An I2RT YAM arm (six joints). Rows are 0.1 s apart.
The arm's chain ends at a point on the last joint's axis. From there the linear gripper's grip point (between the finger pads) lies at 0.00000 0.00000 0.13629 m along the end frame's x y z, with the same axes.
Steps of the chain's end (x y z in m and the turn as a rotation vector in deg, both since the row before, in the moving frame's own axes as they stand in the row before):
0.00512, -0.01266, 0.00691, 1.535, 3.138, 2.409
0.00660, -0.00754, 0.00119, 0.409, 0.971, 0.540
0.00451, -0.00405, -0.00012, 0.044, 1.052, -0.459
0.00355, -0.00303, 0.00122, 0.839, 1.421, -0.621
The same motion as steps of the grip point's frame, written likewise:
0.01265, -0.01615, 0.00666, 1.535, 3.138, 2.409
0.00891, -0.00850, 0.00117, 0.409, 0.971, 0.540
0.00701, -0.00416, -0.00014, 0.044, 1.052, -0.459
0.00692, -0.00504, 0.00116, 0.839, 1.421, -0.621

